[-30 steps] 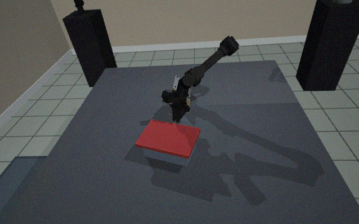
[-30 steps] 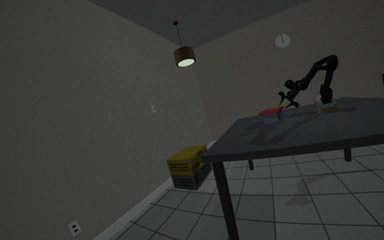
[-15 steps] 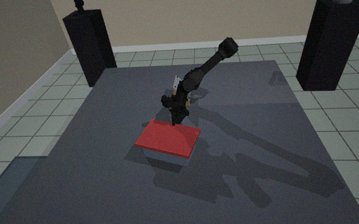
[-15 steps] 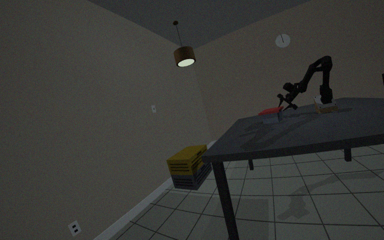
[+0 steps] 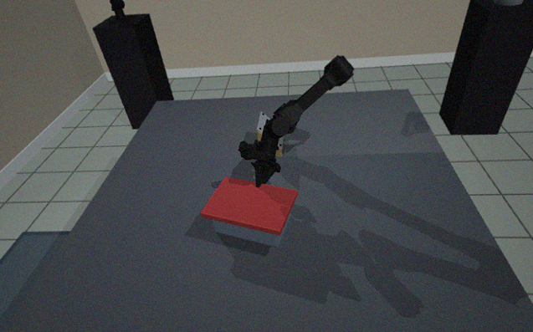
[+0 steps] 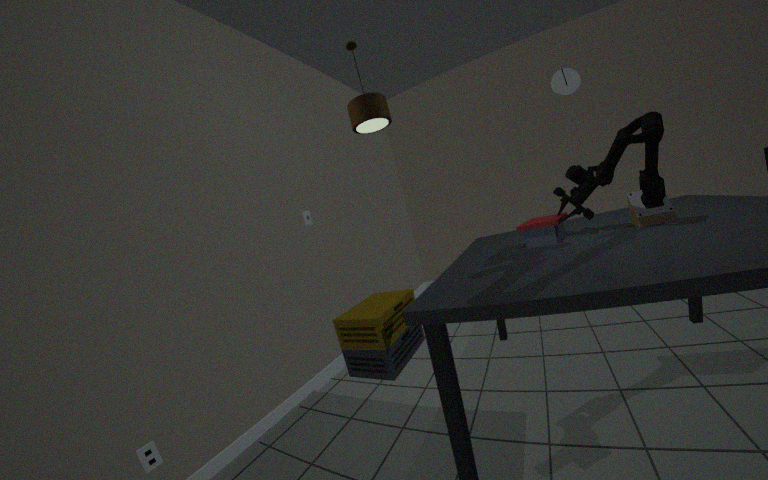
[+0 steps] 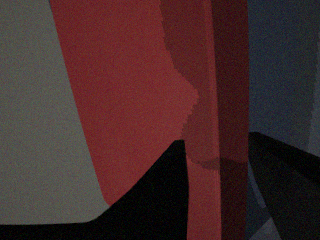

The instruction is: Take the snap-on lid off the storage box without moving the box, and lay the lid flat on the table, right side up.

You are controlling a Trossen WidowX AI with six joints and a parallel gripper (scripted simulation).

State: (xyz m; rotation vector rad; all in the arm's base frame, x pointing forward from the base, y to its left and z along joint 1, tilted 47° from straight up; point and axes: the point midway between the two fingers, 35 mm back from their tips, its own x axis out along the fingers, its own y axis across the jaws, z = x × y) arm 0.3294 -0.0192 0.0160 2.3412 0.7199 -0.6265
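Now: the red lid 7 cm ahead of my gripper tip and 2 cm to the right of it. Also, from my gripper tip: storage box (7 cm ahead, 4 cm below, 2 cm to the right).
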